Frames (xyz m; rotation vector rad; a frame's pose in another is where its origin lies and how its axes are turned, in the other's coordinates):
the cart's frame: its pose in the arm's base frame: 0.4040 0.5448 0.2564 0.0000 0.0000 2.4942
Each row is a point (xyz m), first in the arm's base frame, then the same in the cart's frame.
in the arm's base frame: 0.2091 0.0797 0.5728
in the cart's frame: -0.1250 0.4885 0.3164
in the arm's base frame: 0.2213 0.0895 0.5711
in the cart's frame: -0.1289 0.4734 0.3147
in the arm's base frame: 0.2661 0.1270 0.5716
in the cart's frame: -0.1420 0.4164 0.3152
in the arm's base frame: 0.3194 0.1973 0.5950
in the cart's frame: -0.1421 0.3282 0.3386
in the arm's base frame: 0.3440 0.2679 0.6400
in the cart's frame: -0.1191 0.2571 0.3836
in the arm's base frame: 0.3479 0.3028 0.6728
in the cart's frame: -0.1012 0.2269 0.4164
